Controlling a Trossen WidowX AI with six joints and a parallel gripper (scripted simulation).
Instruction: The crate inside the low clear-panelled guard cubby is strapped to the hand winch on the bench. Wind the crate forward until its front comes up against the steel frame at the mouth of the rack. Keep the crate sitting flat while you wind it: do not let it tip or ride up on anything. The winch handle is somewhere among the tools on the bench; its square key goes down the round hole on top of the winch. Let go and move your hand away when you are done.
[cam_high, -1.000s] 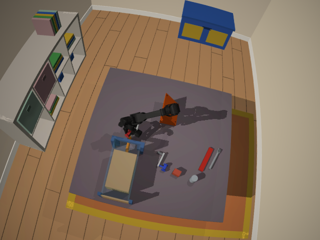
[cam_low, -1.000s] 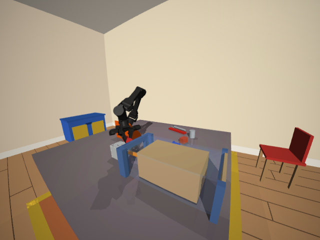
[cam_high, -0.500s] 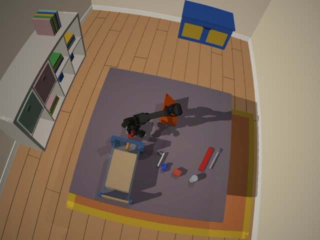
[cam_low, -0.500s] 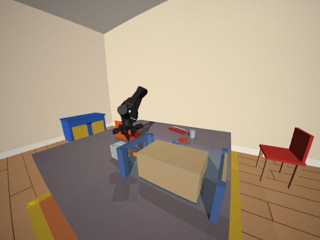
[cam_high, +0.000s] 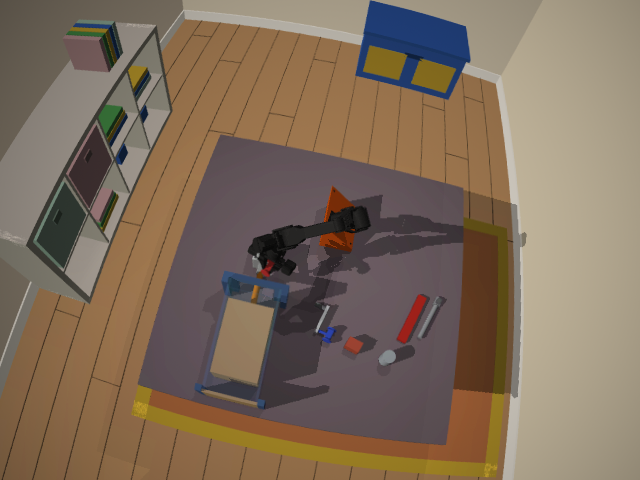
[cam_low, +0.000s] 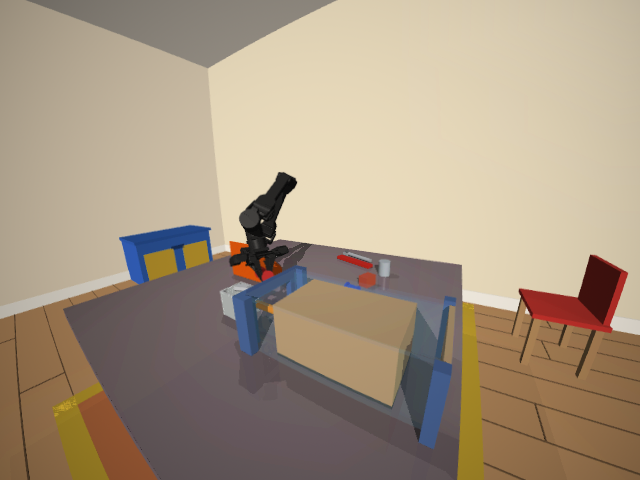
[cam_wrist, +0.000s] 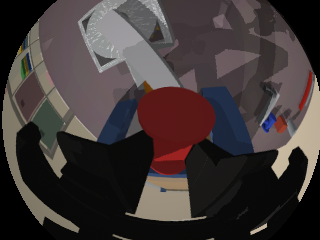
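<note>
Right now my gripper tip is 5 cm past the winch handle, 1 cm to the left of it and 3 cm above it. The rest, counted from my gripper tip: blue frame (6 cm ahead, 2 cm to the right, 3 cm below); grey winch (12 cm behind, 5 cm to the right, 10 cm below); red grip (1 cm behind).
</note>
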